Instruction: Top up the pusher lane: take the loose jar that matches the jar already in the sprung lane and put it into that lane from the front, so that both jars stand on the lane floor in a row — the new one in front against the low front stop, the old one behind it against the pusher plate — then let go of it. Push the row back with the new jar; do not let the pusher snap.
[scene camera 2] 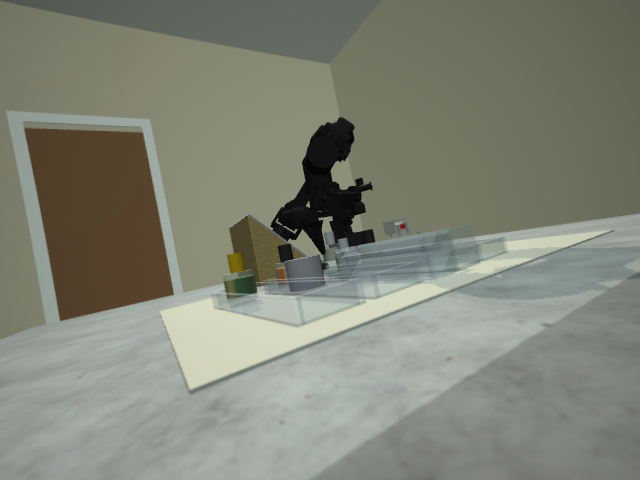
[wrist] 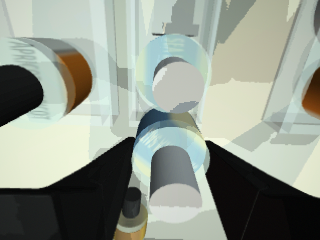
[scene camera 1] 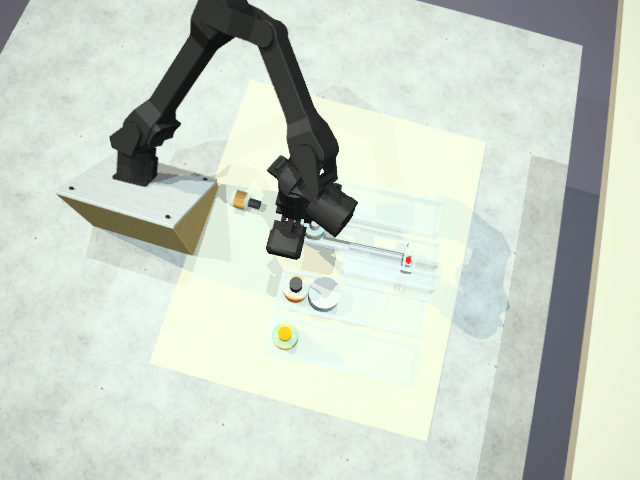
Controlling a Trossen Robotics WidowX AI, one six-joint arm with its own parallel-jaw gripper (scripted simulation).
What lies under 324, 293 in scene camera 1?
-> A grey puck.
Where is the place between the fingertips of my gripper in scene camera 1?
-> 293, 221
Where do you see a sprung lane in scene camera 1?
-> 370, 264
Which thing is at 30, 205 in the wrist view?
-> My gripper.
